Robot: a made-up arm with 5 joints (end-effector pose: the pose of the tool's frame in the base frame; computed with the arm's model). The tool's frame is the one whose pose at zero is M. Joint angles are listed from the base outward.
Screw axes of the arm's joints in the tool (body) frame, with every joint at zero. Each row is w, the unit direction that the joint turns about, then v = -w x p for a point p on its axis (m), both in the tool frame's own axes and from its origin. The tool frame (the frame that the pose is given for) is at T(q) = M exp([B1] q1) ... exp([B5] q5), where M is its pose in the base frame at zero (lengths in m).
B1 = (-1, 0, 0, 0.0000, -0.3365, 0.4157)
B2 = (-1, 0, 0, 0.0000, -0.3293, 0.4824)
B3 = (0, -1, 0, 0.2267, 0.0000, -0.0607)
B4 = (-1, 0, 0, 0.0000, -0.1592, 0.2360)
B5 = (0, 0, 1, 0.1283, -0.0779, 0.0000)
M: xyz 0.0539 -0.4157 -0.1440 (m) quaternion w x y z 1 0 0 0
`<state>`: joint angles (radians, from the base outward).
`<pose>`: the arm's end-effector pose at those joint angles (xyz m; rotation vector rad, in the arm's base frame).
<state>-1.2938 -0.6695 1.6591 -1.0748 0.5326</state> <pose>0.4818 0.1634 0.0640 1.3911 -2.4001 -0.8683</pose>
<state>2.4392 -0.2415 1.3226 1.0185 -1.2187</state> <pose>0.1640 -0.0092 0.6440 -1.0067 -2.4700 0.8429</pose>
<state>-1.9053 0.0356 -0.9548 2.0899 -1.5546</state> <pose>0.0817 0.0823 -0.0980 0.1202 -0.4076 -0.6538</pose>
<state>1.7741 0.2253 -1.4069 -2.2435 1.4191</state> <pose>0.0100 -0.2537 0.2294 -0.3070 -0.6490 0.1533</pose>
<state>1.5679 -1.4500 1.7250 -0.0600 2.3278</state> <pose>0.3177 -0.3066 0.2568 -1.9677 -0.7905 1.7483</pose>
